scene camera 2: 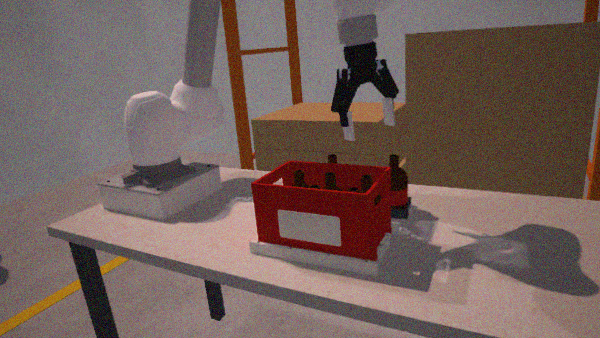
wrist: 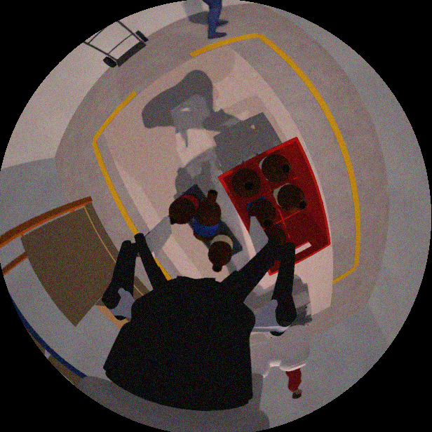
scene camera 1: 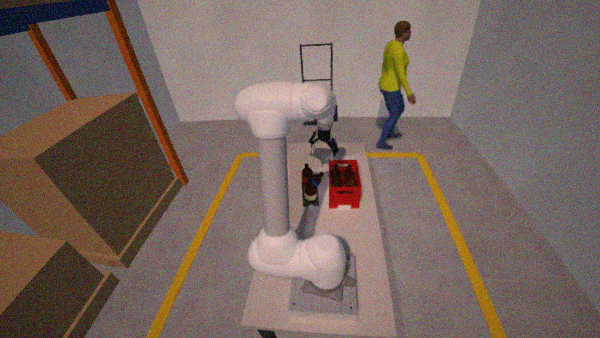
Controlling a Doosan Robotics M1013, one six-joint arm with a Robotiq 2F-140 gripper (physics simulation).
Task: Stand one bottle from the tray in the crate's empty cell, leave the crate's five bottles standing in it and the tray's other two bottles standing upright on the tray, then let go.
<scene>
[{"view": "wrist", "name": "my gripper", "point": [208, 224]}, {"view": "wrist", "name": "red-label bottle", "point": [180, 211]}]
</scene>
